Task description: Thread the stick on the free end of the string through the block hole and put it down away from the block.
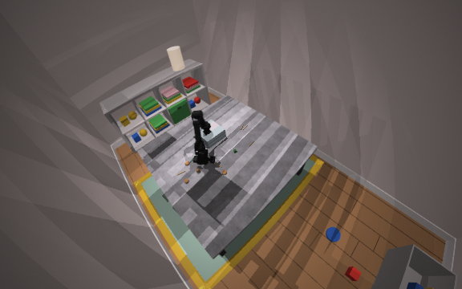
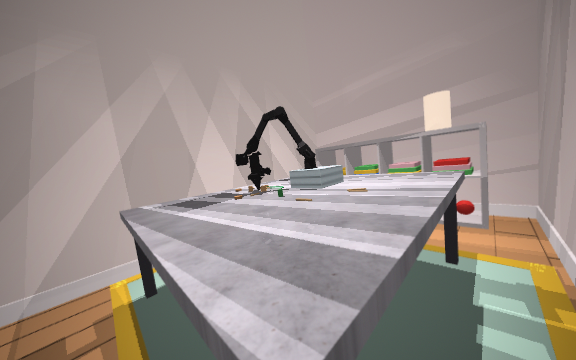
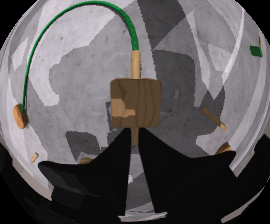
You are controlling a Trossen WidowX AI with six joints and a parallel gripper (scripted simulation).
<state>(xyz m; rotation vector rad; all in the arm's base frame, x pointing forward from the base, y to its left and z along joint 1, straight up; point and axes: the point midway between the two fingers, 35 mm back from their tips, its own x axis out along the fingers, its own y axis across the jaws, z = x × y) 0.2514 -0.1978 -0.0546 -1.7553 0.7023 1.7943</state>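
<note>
My gripper tip is now 20 mm to the right of the wooden block, 20 mm past it and 10 mm below it. From my gripper tip the other things lie so: green piece 280 mm to the left, 60 mm ahead, 10 mm above.
</note>
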